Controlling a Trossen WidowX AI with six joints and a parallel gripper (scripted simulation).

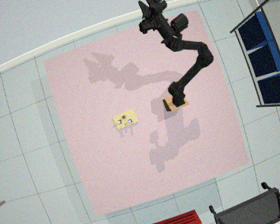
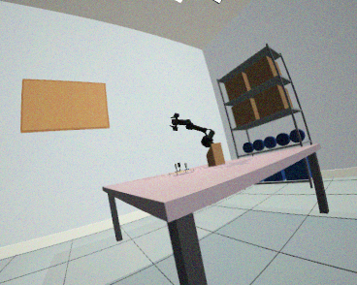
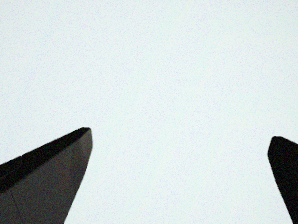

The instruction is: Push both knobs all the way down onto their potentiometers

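The potentiometer knob lies 300 mm ahead of my gripper tip, 460 mm to the left of it and 490 mm below it. Round my gripper tip: tan potentiometer 330 mm ahead, 420 mm to the left, 500 mm below.
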